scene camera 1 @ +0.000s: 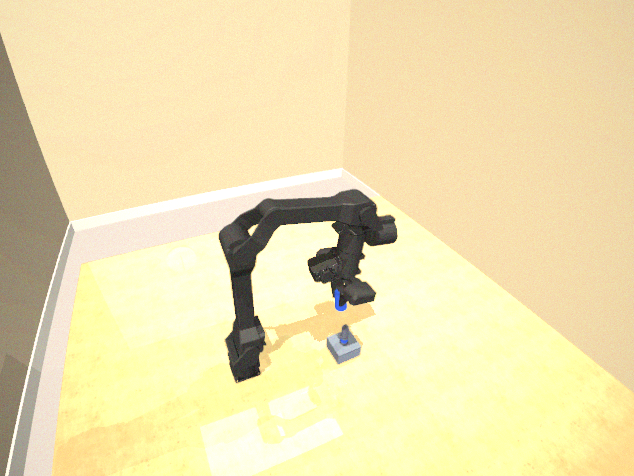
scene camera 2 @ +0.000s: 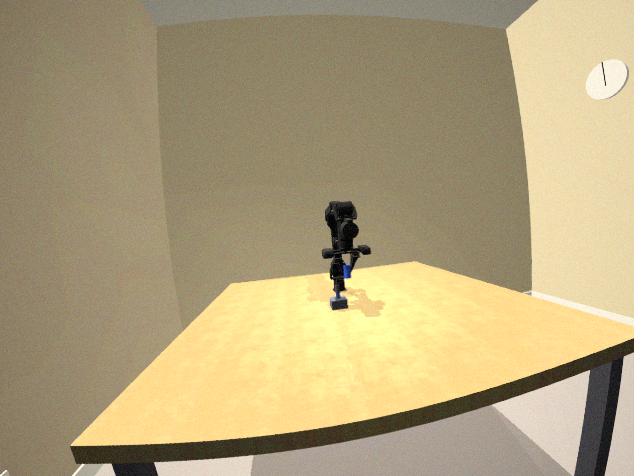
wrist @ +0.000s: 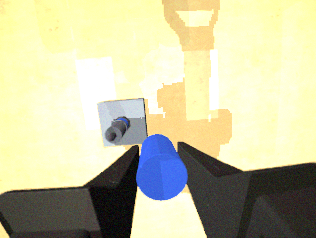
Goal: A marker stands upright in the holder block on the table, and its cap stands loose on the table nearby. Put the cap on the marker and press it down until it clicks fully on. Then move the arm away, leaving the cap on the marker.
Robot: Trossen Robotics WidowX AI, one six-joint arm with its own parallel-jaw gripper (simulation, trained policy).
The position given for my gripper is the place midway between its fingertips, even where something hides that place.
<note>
I see my gripper (scene camera 1: 337,301) and a blue cap (wrist: 161,175).
My gripper shows as well in scene camera 2 (scene camera 2: 347,272) and in the wrist view (wrist: 158,148).
</note>
